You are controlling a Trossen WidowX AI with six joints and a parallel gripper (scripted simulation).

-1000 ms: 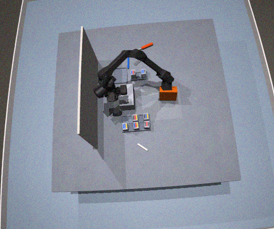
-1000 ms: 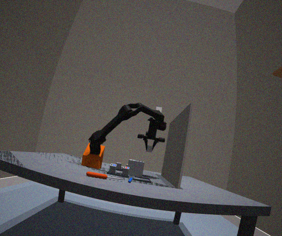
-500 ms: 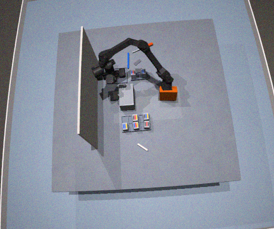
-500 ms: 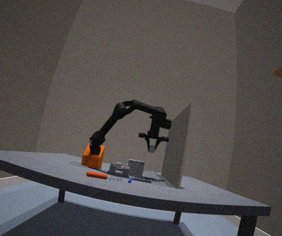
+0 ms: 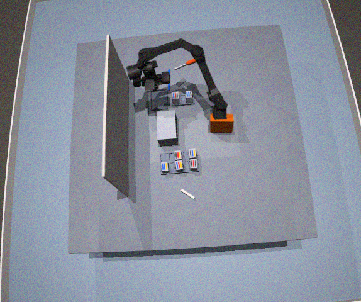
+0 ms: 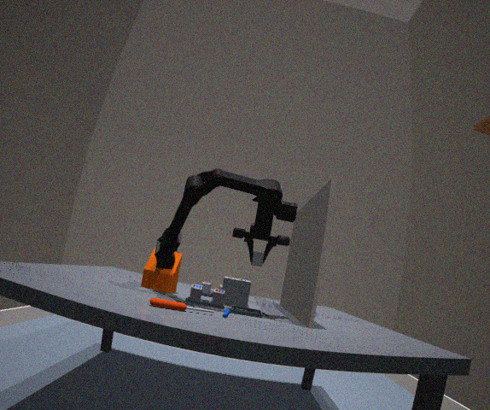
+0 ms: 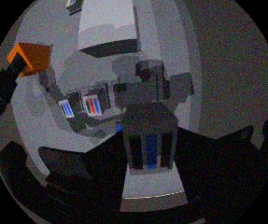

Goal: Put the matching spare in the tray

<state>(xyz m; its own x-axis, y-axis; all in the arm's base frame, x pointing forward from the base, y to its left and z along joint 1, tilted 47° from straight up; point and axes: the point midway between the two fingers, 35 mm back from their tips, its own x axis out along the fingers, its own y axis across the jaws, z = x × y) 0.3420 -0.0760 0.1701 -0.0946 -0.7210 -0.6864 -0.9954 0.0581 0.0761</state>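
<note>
Right now my gripper tip is 17 cm above the tray and 1 cm to the left of it. From my gripper tip the other things lie so: mounted unit: 20 cm to the left, 12 cm below, 5 cm behind; blue pen: 16 cm below, 13 cm to the right, 7 cm behind; grey spare: 2 cm above.
</note>
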